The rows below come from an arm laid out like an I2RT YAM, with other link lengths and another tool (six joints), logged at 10 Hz.
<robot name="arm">
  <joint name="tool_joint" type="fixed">
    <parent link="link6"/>
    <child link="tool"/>
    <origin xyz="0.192 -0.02 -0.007" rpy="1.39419 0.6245 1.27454"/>
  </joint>
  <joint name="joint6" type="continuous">
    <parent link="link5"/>
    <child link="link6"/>
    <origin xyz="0.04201 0 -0.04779" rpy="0 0 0"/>
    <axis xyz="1 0 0"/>
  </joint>
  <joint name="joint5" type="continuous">
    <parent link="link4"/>
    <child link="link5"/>
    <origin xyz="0.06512 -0.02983 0.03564" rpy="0 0 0"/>
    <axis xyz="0 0 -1"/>
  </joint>
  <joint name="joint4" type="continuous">
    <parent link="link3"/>
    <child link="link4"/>
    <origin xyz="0.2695 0.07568 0.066" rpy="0 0 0"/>
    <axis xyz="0 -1 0"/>
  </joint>
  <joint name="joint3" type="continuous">
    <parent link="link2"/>
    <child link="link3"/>
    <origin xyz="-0.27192 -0.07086 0" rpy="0 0 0"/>
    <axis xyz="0 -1 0"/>
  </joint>
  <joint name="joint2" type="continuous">
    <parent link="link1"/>
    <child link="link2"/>
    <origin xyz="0.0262 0.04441 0.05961" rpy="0 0 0"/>
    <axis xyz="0 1 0"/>
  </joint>
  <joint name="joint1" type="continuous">
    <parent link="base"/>
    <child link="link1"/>
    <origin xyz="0 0 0.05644" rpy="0 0 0"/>
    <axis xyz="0 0 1"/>
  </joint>
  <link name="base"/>
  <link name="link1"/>
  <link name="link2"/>
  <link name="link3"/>
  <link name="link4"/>
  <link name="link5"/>
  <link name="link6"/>
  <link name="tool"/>
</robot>
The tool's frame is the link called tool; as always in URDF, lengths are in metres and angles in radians. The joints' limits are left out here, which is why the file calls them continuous.
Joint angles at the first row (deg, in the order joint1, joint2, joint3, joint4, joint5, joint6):
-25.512 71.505 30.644 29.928 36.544 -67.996
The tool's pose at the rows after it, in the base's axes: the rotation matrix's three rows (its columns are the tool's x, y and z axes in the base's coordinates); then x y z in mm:
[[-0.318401 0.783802 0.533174], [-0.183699 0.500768 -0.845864], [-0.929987 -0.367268 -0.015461]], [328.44 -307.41 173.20]
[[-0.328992 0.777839 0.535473], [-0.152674 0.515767 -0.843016], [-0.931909 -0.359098 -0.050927]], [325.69 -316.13 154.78]
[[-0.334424 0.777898 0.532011], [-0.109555 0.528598 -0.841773], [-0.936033 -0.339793 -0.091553]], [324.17 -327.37 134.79]
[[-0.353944 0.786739 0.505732], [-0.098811 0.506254 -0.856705], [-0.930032 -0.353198 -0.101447]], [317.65 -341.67 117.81]
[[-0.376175 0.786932 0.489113], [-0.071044 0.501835 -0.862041], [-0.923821 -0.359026 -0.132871]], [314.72 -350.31 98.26]
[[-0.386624 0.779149 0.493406], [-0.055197 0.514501 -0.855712], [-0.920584 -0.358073 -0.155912]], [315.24 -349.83 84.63]
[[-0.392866 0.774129 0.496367], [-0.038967 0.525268 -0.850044], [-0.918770 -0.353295 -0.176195]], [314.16 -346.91 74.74]
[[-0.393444 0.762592 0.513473], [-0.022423 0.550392 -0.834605], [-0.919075 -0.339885 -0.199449]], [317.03 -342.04 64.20]
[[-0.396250 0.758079 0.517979], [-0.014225 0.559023 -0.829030], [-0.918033 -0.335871 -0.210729]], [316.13 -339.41 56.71]
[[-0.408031 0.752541 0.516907], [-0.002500 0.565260 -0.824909], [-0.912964 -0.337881 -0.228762]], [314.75 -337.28 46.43]
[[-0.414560 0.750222 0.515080], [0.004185 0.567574 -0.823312], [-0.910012 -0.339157 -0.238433]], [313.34 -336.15 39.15]
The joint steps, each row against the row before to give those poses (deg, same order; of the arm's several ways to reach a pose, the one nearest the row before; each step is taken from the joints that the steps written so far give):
-1.205 2.408 0.212 -3.567 -1.519 2.562
-2.411 1.903 -0.602 0.597 -2.903 0.683
-2.603 3.000 0.283 0.480 -2.948 1.318
-2.095 4.221 -0.383 4.077 -0.225 -0.722
-1.309 3.801 0.417 1.443 -0.494 0.240
-0.269 1.826 -0.317 0.804 -0.834 0.259
-0.004 0.646 -0.559 -0.035 -0.548 0.564
0.025 0.690 -0.456 -0.087 -1.573 0.631
-0.036 0.617 -0.695 0.682 -0.548 0.228
0.047 1.237 -0.418 0.527 -0.167 0.169
-0.003 1.052 -0.399 0.833 -0.043 0.101

